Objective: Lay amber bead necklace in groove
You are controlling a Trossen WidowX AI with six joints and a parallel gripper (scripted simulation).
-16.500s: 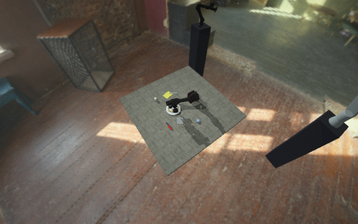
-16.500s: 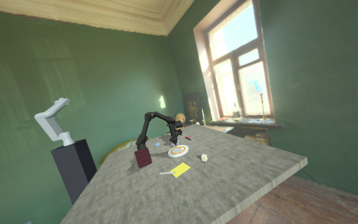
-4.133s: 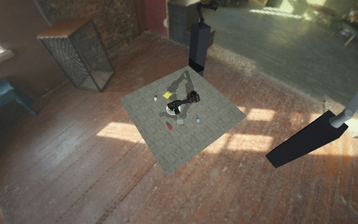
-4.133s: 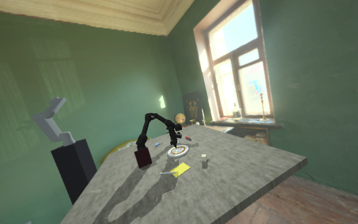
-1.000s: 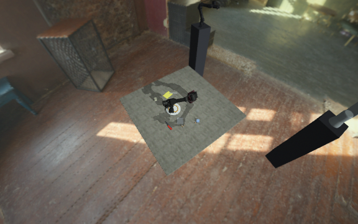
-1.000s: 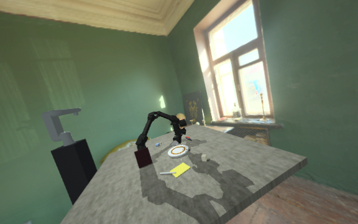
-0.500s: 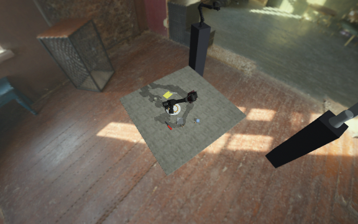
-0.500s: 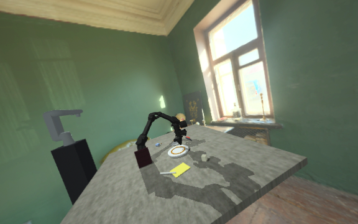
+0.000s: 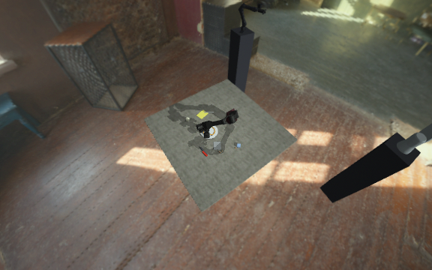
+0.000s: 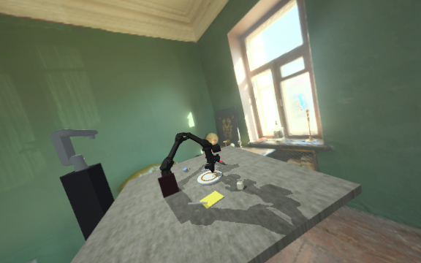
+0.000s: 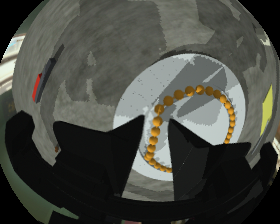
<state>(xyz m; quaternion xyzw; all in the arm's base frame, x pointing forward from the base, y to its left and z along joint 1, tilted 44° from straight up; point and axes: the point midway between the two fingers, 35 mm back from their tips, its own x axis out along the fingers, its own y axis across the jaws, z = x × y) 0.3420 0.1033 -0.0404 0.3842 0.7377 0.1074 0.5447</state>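
The board lies 50 mm behind my gripper tip, 40 mm to the right of it and 10 mm below it. The rest, counted from my gripper tip: red tool: 120 mm ahead, 180 mm to the left, 10 mm below; grey square: 40 mm behind, 170 mm to the left, 20 mm below; yellow card: 90 mm behind, 300 mm to the right, 20 mm below.
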